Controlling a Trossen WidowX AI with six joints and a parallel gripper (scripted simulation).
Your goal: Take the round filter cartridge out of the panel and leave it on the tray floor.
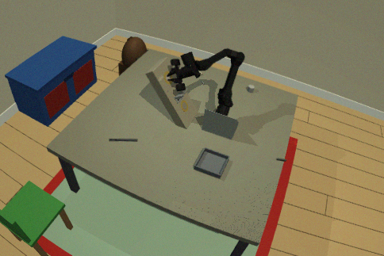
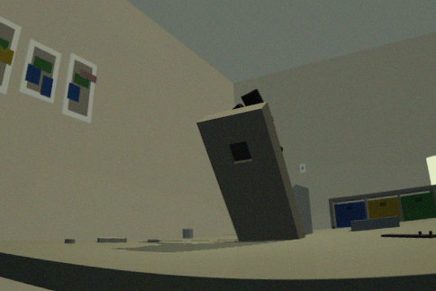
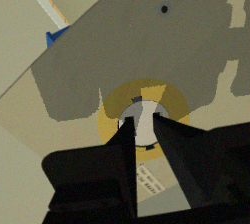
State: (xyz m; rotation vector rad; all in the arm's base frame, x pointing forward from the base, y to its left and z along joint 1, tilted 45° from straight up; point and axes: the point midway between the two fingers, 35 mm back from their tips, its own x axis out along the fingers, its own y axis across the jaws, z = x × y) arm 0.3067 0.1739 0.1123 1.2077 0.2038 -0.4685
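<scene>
Now: gripper tip 10 mm short of the white round filter cartridge and 10 mm above it. Round my gripper tip: small dark piece: 800 mm behind, 30 mm to the right, 250 mm below; tan service panel: 40 mm behind, 80 mm below; grey tray: 460 mm behind, 220 mm to the left, 250 mm below.
</scene>
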